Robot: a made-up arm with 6 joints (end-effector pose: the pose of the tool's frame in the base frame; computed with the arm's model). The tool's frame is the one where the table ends. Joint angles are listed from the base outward.
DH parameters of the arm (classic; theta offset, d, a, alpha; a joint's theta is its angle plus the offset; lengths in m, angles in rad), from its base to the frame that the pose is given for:
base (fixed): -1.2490 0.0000 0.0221 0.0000
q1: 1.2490 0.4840 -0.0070 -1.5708
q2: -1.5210 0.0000 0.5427 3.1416
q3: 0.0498 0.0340 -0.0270 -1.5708
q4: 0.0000 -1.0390 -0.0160 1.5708
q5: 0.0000 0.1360 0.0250 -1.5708
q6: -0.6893 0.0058 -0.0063 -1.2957
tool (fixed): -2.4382 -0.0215 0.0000 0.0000
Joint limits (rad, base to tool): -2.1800..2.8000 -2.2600..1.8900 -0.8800..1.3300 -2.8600..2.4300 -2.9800..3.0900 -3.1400..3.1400
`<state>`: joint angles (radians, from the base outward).
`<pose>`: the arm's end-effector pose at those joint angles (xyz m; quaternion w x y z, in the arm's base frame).
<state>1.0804 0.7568 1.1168 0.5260 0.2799 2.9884</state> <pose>0.7457 1.0861 1.2774 0.2299 -0.5482 0.6081 -0.5262</pose>
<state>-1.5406 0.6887 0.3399 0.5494 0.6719 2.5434</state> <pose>-0.0923 -1.3532 0.5981 0.3382 -0.2500 -0.8894 0.1792</pose>
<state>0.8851 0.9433 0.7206 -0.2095 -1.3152 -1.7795</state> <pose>1.0457 1.0198 0.4862 0.2964 0.6277 0.2027 0.6907</pose>
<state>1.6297 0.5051 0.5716 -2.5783 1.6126 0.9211</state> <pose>-0.1776 1.2689 0.9161 0.3063 0.2853 0.2254 0.8798</pose>
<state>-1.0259 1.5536 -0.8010 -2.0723 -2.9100 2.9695</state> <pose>-0.0718 0.2624 -0.1992 0.6367 -0.4426 -0.1146 0.6210</pose>
